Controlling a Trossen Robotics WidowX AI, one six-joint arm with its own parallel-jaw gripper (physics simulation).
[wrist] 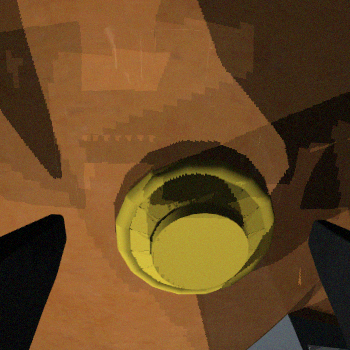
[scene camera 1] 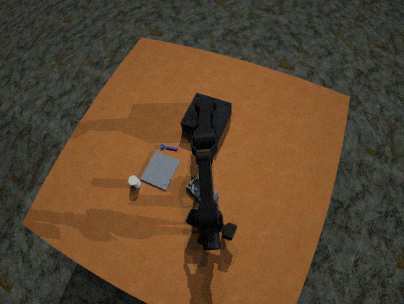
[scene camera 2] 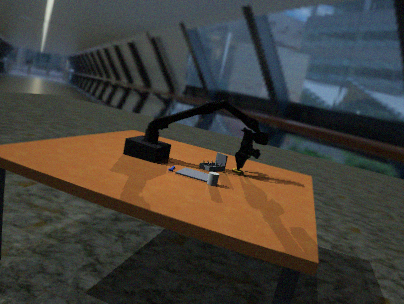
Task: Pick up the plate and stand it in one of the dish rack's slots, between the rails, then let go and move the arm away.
Labels:
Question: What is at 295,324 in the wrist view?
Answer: A grey dish rack.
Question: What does the yellow plate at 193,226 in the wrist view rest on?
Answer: The table.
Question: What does my gripper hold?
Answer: Nothing.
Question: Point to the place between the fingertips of my gripper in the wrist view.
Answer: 192,232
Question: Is my gripper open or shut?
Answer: Open.

